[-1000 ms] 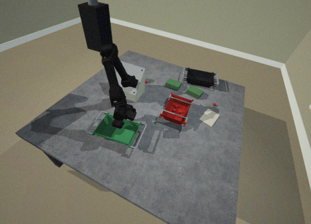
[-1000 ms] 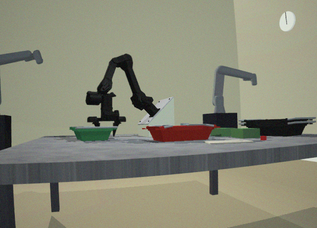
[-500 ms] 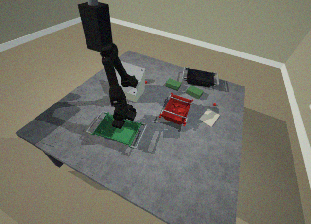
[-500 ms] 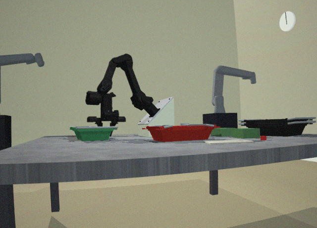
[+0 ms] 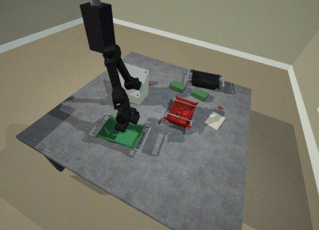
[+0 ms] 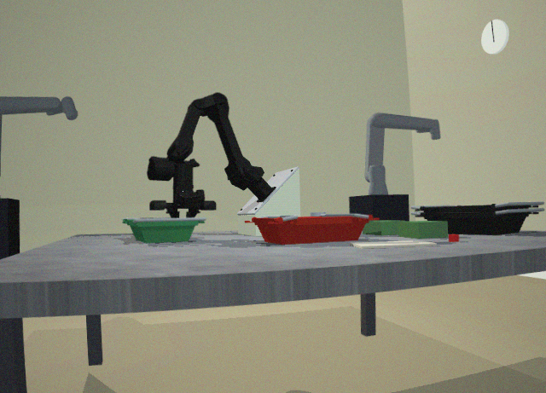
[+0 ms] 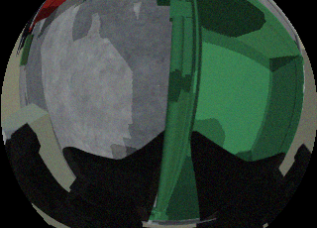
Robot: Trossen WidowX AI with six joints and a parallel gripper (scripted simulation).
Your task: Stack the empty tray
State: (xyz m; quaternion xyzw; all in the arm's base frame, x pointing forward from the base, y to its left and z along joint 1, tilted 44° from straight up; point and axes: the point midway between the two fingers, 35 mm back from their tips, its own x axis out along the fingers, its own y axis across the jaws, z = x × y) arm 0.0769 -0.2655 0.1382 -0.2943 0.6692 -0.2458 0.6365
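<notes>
The green tray lies 70 mm to the right of my gripper tip, 30 mm above it and 10 mm ahead of it. Also, from my gripper tip: pale flat card 530 mm ahead, 340 mm to the left, 10 mm below; then small red cube 550 mm ahead, 490 mm to the left.
</notes>
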